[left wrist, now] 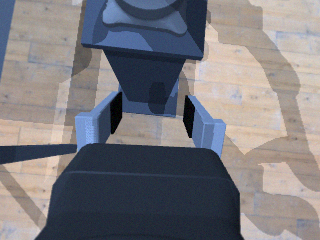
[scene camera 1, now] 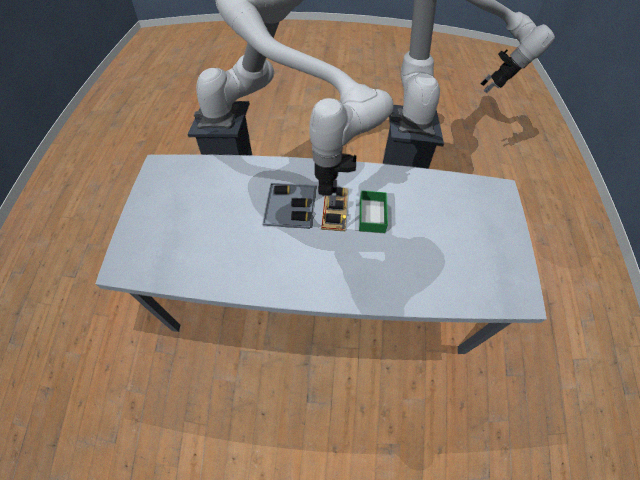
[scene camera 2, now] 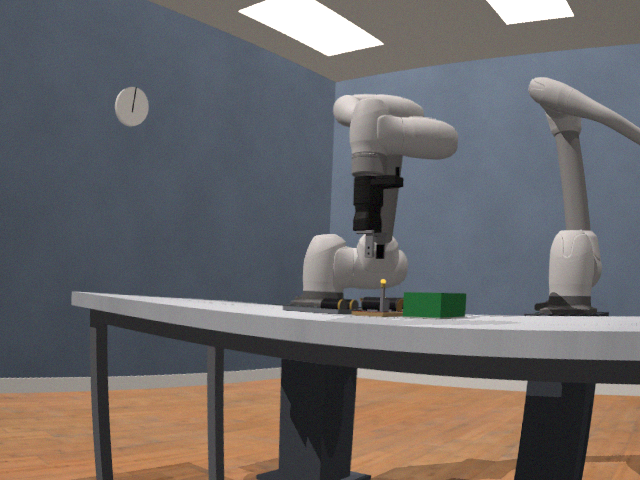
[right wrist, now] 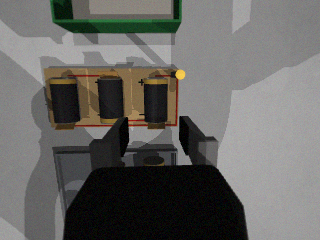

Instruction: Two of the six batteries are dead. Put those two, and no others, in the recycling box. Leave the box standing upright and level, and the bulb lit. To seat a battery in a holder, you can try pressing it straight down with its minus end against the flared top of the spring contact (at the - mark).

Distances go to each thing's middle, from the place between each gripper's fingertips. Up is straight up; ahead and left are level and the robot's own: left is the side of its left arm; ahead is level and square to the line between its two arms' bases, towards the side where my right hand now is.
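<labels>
My right gripper (scene camera 2: 374, 258): 16 cm above the grey tray (scene camera 1: 278, 209), 7 cm past it, 16 cm to the left of it. Green recycling box (scene camera 2: 415, 305): 14 cm below my right hand, 3 cm behind it, 16 cm to the left of it. By its middle, grey tray nearer to my right gripper than to my left hand.
Green recycling box: 250 mm below my left hand, 600 mm ahead of it, 560 mm to the right of it. Grey tray: 260 mm below my left hand, 570 mm ahead of it, 880 mm to the right of it. Going by their middles, of the things named here, green recycling box nearest to my left hand.
</labels>
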